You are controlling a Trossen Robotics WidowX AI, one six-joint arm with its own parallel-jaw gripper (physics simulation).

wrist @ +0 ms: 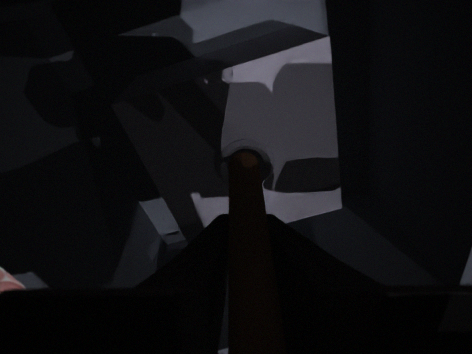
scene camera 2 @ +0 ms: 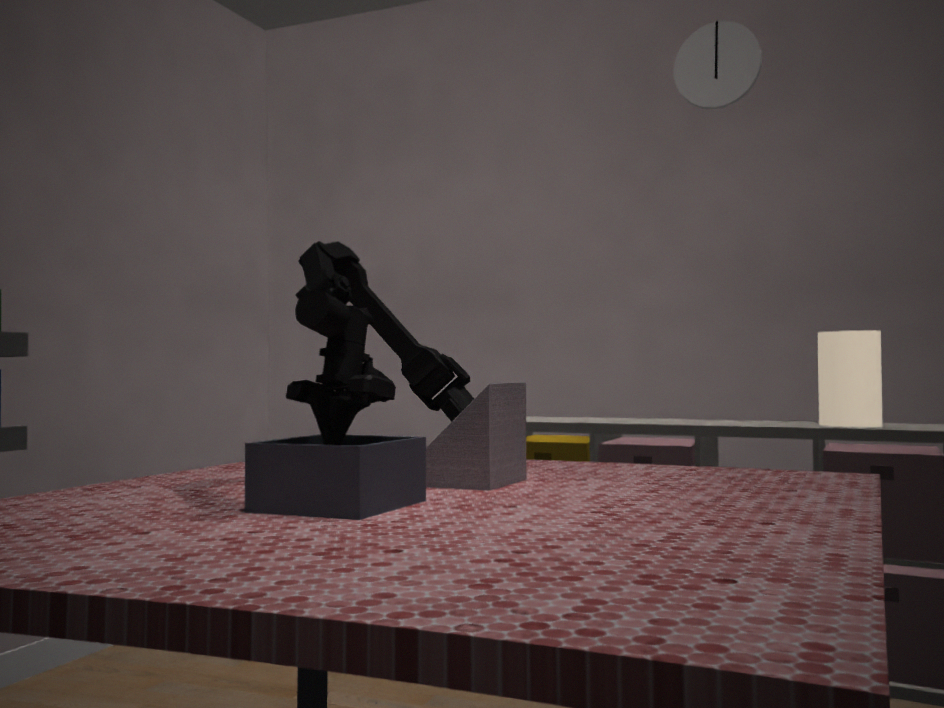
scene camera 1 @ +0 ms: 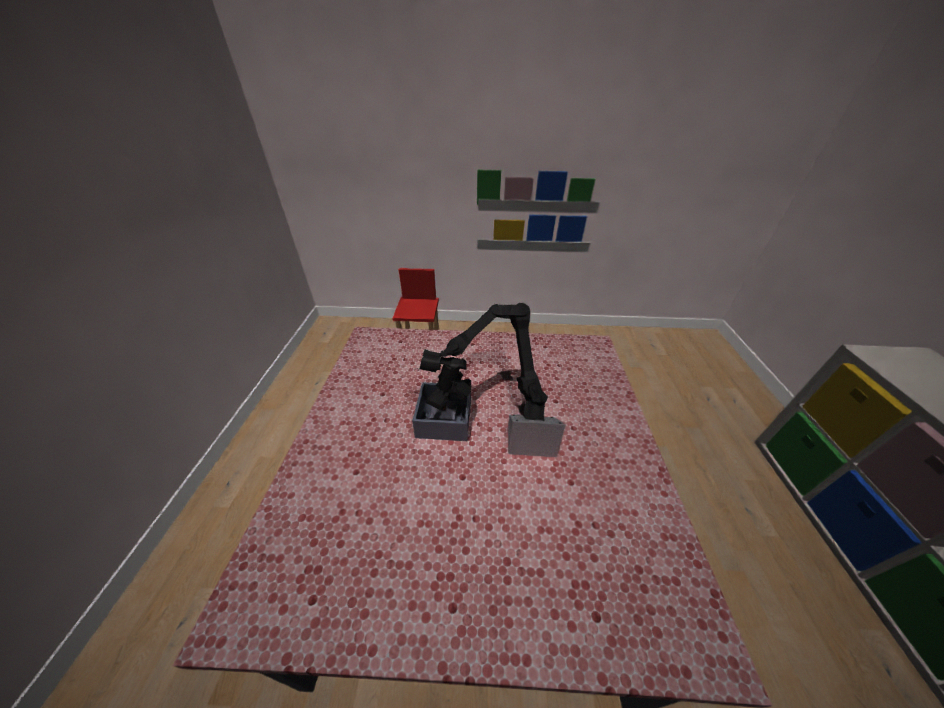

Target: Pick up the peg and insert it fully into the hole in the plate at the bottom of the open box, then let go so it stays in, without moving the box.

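Seen in the pictures: gripper, between the fingertips: (wrist: 245,224); arm's base, origin of its link: (scene camera 2: 471,419) (scene camera 1: 534,418).
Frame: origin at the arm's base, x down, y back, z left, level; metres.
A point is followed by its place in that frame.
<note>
The dark brown peg (wrist: 248,240) {x 0.001, y -0.323, z -0.039 m} is held between the fingers of my gripper (scene camera 1: 443,403) {x 0.025, y -0.339, z -0.040 m} (scene camera 2: 333,440) {x 0.025, y -0.339, z -0.040 m} (wrist: 245,224) {x 0.025, y -0.339, z -0.040 m}, which is shut on it. The peg's orange-brown tip lies over the hole, with a dark crescent of the hole showing around its far side; I cannot tell whether the tip is inside. The light grey plate (wrist: 305,115) {x 0.054, y -0.310, z -0.005 m} lies at the bottom of the box, partly in shadow, with a round hole rim (wrist: 245,141) {x 0.053, y -0.316, z -0.033 m}. The open blue-grey box (scene camera 1: 442,430) {x 0.057, y -0.313, z 0.059 m} (scene camera 2: 301,480) {x 0.064, y -0.424, z -0.025 m} stands on the table, and my gripper points down into it. The peg is hidden in both scene views.
A grey wedge-shaped block (scene camera 1: 534,437) {x 0.008, y 0.002, z 0.073 m} (scene camera 2: 506,438) {x 0.031, y -0.004, z 0.073 m} stands beside the box, close to the arm's base. The red-patterned table (scene camera 1: 457,548) {x 0.112, y -0.192, z 0.407 m} (scene camera 2: 533,563) {x 0.112, y -0.552, z 0.396 m} carries them. A red chair (scene camera 1: 416,308) stands past the table's far edge. Dark shadows cover much of the box's inside.
</note>
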